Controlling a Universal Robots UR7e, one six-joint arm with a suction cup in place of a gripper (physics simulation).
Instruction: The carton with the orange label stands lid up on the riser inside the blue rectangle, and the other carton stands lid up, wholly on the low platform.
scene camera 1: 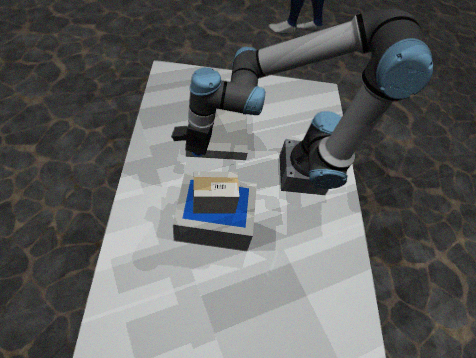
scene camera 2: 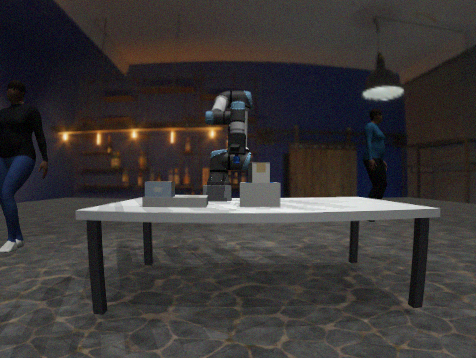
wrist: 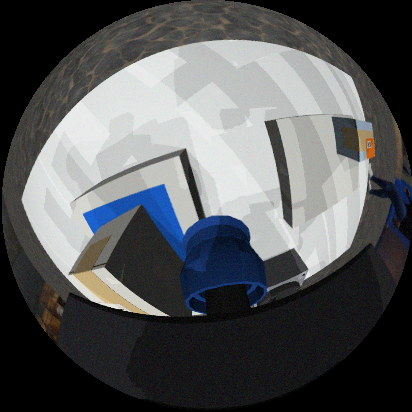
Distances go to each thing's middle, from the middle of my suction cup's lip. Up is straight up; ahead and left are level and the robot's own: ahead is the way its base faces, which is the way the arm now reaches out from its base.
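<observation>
With the riser (scene camera 1: 234, 231) as my reference, my suction cup is now 110 mm to the right of it, 100 mm past it and 170 mm above it. Then there is the low platform (scene camera 1: 229, 135), which is 320 mm to the right of my suction cup, 10 mm behind it and 210 mm below it.
</observation>
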